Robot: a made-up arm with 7 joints.
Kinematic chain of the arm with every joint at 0, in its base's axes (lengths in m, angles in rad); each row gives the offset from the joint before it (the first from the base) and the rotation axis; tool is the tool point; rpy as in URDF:
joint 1: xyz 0 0 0.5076 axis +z
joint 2: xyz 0 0 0 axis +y
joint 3: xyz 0 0 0.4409 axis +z
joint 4: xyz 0.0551 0 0 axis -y
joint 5: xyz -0.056 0 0.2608 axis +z
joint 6: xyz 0 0 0 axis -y
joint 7: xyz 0.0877 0 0 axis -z
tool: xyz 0 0 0 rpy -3.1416 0 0
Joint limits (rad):
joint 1: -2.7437..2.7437
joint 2: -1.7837..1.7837
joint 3: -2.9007..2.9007
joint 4: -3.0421..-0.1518
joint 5: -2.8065..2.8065
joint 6: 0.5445..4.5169
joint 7: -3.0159..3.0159
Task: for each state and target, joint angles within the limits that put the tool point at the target. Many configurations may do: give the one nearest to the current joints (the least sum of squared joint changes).
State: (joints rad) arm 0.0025 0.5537 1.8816 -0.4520 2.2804 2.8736 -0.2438
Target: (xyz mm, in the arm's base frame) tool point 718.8 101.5 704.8
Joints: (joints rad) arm -0.0550 1.2507 1.7478 -0.2961 2.1838 2.5912 -0.2438
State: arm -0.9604 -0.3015 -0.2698 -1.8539 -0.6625 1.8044 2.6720
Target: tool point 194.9 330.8 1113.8
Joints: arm -1.5313 -0.9242 0.5618 -1.2651 -0.6758 1.9779 2.6720
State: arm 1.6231 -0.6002 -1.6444 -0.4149 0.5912 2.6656 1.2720
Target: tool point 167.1 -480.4 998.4
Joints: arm 1.9673 -0.7268 -1.6031 -0.1518 0.6760 3.2954 1.2720
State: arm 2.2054 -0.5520 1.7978 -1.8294 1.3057 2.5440 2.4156
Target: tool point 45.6 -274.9 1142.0
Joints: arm 2.7236 -0.5482 1.1192 -1.2088 1.2360 2.8054 2.4156
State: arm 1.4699 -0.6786 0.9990 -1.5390 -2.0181 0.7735 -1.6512
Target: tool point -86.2 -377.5 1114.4
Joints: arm 1.8469 -0.8947 0.8019 -1.1740 -2.0679 0.7157 -1.6512
